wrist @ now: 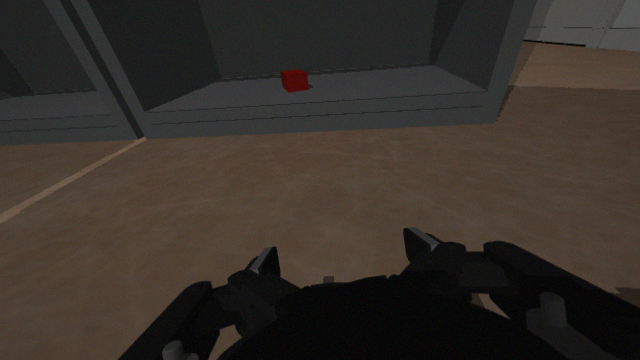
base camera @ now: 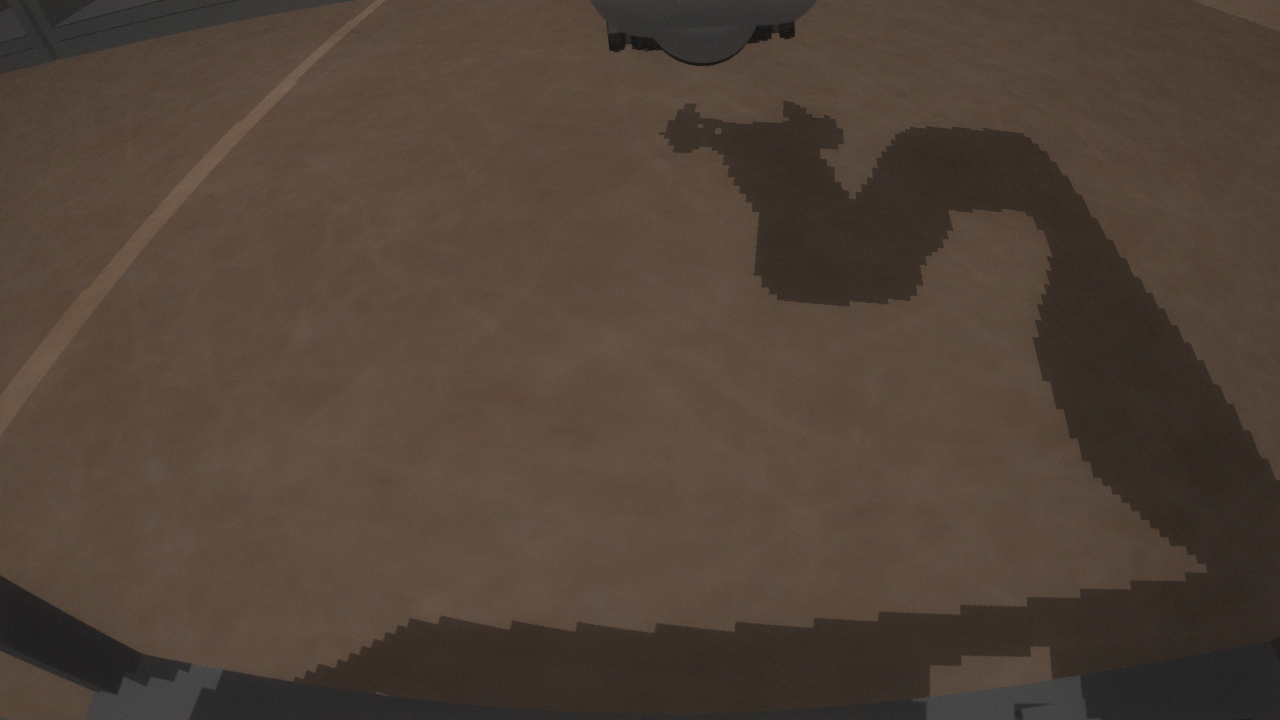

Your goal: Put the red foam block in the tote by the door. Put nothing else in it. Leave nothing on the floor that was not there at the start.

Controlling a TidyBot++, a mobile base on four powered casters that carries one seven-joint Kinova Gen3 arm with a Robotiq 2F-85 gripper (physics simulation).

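Frame: origin at the arm's base, x ahead, y left, z up, level; millimetres.
Where they show: gripper, fingertip midpoint: (wrist: 341,251).
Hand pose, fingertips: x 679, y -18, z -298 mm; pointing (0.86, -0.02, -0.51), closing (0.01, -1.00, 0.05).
After its pixels a point has its place.
The red foam block (wrist: 294,80) @(x 1276, y 38, z -291 mm) rests on the bottom board of a grey shelf unit, set back from the front edge, in the upper middle of the wrist view. My gripper (wrist: 341,251) @(x 679, y -18, z -298 mm) is open, with its two fingers wide apart over the floor in front of the shelf and nothing between them. The block is beyond the fingertips and apart from them. The block does not show in the base camera view, where part of the arm hangs in at the top edge. The tote by the door does not show in either view.
The grey shelf unit (wrist: 320,125) @(x 1145, y -21, z -380 mm) has an upright divider left of the block's compartment and a side panel to its right. A pale wall or cabinet (wrist: 580,22) @(x 2070, y -1530, z -285 mm) stands at the upper right. A light line (base camera: 192,183) @(x 686, y 564, z -396 mm) (wrist: 75,177) @(x 1023, y 515, z -396 mm) runs along the brown floor. The arm's shadow falls ahead of the base.
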